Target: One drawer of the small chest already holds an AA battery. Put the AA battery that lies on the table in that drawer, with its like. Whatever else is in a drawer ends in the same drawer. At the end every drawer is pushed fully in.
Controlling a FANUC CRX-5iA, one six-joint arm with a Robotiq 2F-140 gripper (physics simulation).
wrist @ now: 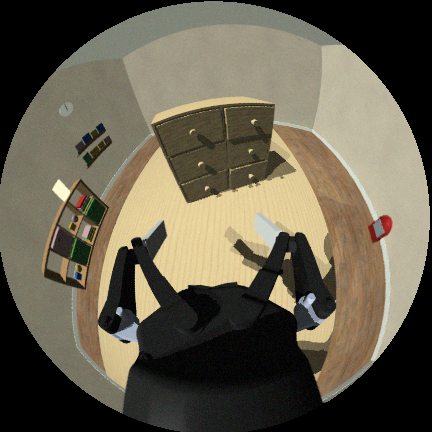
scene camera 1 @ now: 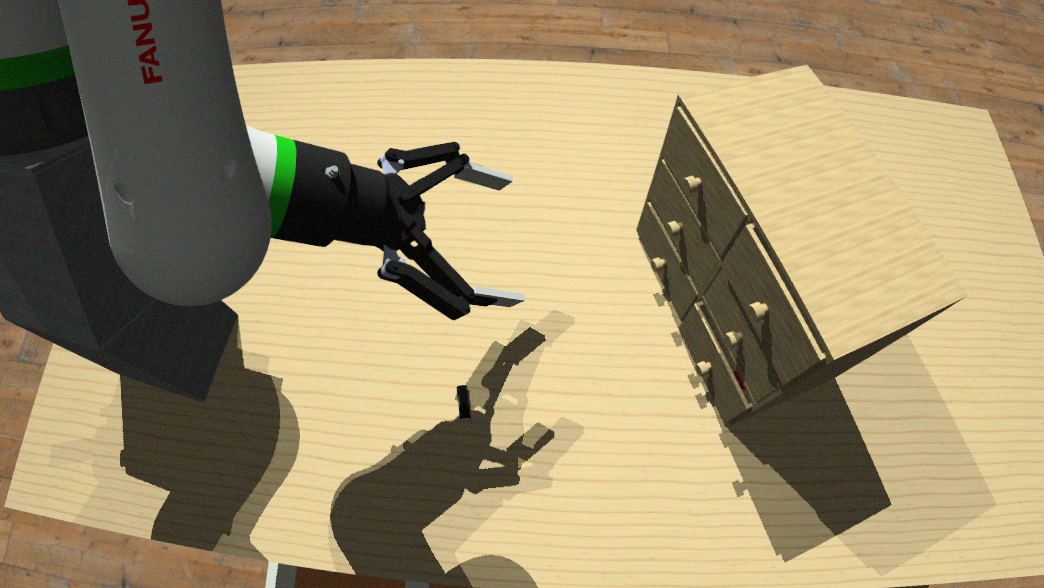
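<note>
The loose AA battery, dark and small, lies on the table beside the gripper's shadow. It does not show in the wrist view. The wooden chest has two columns of three drawers with round knobs. The lower right drawer appears to stand out slightly, with a red thing in its narrow gap. The battery inside the chest is hidden. My gripper is open and empty, above the table, pointing toward the chest fronts and well apart from them.
The robot's dark base block stands at the left of the table. In the wrist view, a shelf unit stands beyond the table on the left, and a red object is at the far right by the wall.
</note>
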